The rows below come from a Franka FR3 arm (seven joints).
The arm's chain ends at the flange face. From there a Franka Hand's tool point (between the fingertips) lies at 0.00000 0.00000 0.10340 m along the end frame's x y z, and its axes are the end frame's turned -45 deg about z.
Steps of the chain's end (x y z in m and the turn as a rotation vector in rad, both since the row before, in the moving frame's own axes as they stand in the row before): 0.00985 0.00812 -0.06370 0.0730 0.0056 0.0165; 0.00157 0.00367 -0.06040 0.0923 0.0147 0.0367; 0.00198 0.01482 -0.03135 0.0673 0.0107 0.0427; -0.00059 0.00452 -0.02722 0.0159 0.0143 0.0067
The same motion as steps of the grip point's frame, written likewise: 0.00701 0.00783 -0.06398 0.0477 0.0556 0.0165; 0.00643 -0.00182 -0.06085 0.0549 0.0757 0.0367; -0.00329 0.00787 -0.03159 0.0400 0.0552 0.0427; -0.00141 0.00267 -0.02724 0.0011 0.0214 0.0067
